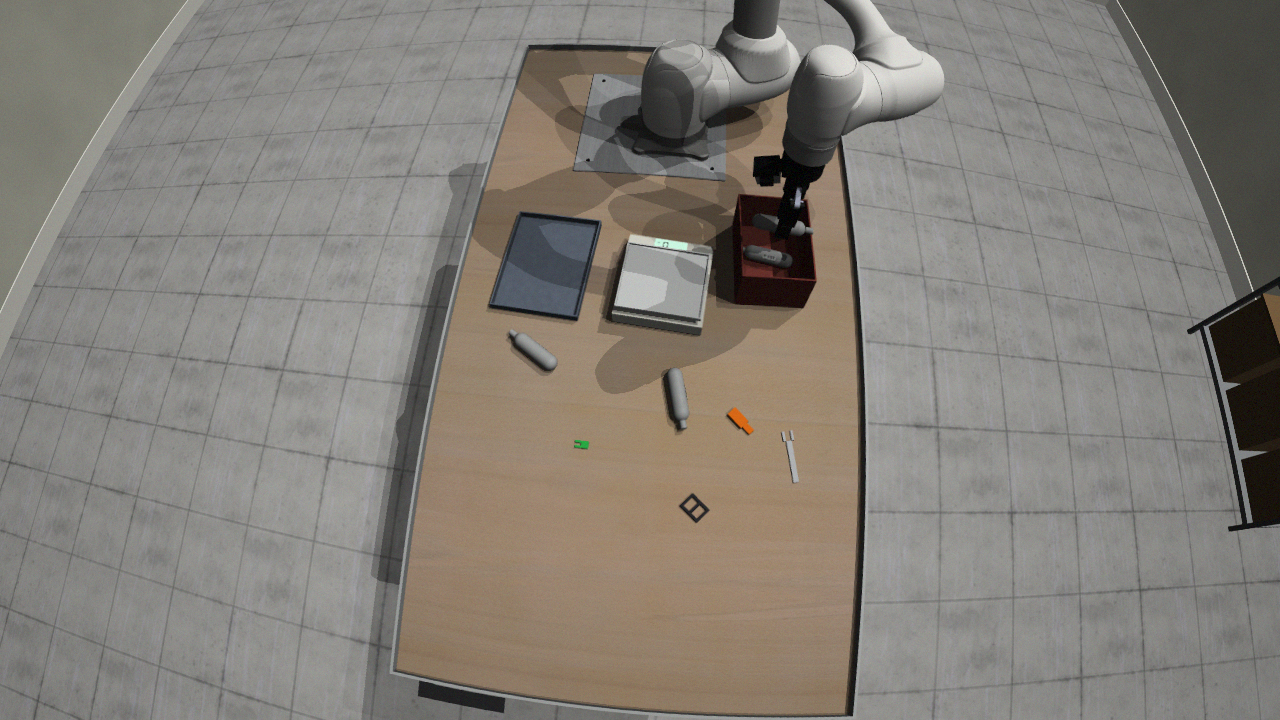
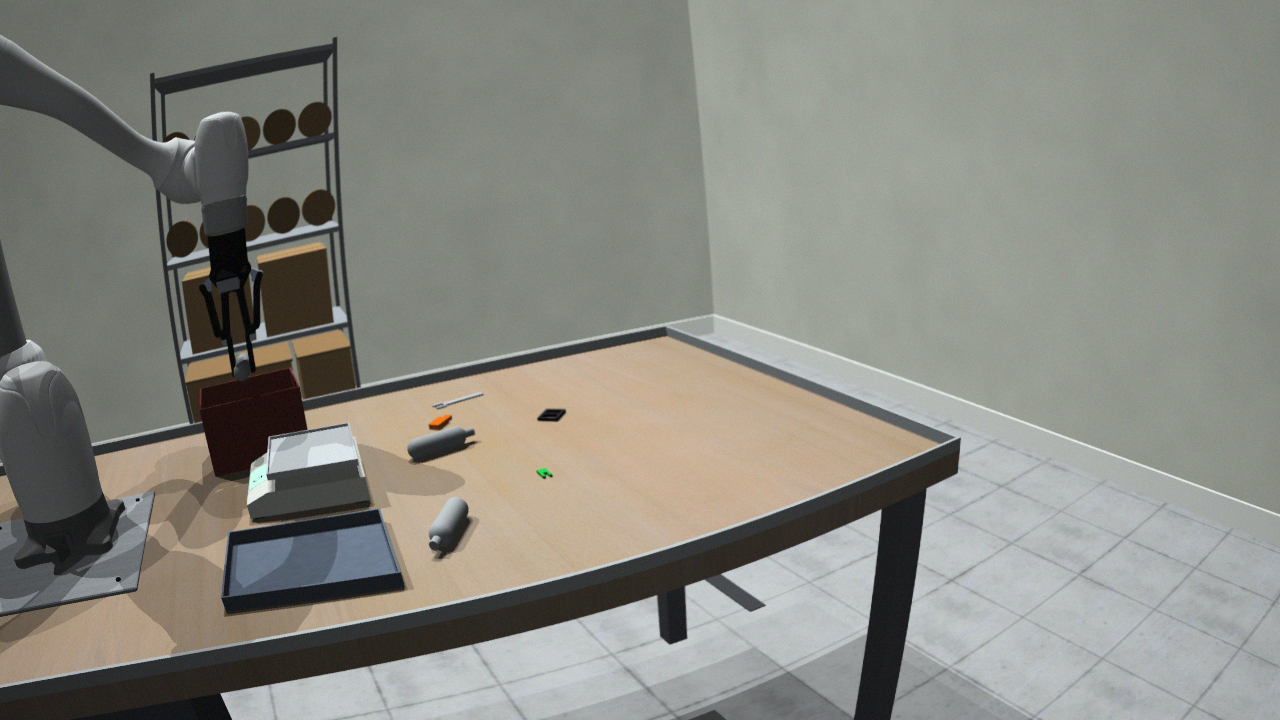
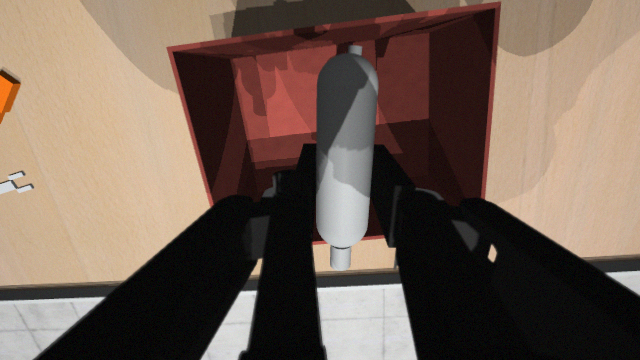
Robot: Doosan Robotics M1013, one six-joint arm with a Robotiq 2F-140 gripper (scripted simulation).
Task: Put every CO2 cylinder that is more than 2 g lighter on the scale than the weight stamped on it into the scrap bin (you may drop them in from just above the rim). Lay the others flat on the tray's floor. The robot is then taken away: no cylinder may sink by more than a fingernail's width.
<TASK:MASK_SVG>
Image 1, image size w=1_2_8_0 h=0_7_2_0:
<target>my gripper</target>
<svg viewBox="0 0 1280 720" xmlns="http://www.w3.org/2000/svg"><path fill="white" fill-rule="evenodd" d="M784 150L781 166L788 179L786 178L784 194L777 213L779 222L775 237L788 240L791 229L795 227L800 213L805 207L804 201L801 200L804 199L806 191L809 189L809 183L815 182L821 177L825 165L809 167L793 161Z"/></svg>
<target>dark tray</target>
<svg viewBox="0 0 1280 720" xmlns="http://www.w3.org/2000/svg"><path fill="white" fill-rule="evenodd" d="M520 211L492 294L491 308L578 321L602 226L601 220Z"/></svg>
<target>grey CO2 cylinder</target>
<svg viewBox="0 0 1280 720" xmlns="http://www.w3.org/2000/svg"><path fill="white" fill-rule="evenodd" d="M671 368L666 376L674 418L679 421L680 430L687 429L686 419L689 417L689 408L683 375L680 369Z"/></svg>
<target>grey CO2 cylinder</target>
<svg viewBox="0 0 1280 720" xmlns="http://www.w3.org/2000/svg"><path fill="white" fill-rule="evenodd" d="M510 330L509 335L514 338L515 345L546 370L556 368L558 362L554 355L527 334L517 333L513 329Z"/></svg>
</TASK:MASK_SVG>
